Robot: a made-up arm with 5 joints.
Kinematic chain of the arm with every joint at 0, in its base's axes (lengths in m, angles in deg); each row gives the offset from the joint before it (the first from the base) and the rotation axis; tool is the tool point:
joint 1: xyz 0 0 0.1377 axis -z
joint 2: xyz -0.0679 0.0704 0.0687 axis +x
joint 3: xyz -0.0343 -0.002 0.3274 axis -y
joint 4: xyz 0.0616 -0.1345 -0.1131 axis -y
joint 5: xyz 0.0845 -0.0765 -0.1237 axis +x
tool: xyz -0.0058 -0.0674 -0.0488
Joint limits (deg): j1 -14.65..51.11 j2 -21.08..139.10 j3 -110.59..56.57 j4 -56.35..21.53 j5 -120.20..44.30
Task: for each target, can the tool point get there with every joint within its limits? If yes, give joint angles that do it. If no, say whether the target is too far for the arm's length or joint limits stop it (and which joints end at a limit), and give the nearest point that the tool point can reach.
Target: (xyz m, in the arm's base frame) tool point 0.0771 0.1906 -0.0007
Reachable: yes | joints 16.21 124.49 -8.37 8.34 30.25
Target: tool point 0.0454 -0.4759 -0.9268
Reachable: no: too far | nearest point 0.0654 -0.1797 -0.2428 | short by 0.746 m
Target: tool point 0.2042 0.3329 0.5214
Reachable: no: joint limits stop it (at a limit: joint 1, joint 2, joint 3, joint 4, joint 5) | nearest point 0.2396 0.0468 0.6157 | short by 0.303 m
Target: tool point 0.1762 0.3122 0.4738
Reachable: no: joint limits stop it (at a limit: joint 1, joint 2, joint 3, joint 5) | nearest point 0.2453 0.0356 0.5837 | short by 0.306 m
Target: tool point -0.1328 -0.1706 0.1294
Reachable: yes | joints 45.04 45.96 -1.82 -5.92 -96.81
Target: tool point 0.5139 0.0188 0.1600
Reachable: no: joint limits stop it (at a limit: joint 1, joint 5) | nearest point 0.2818 -0.1698 0.1285 | short by 0.301 m
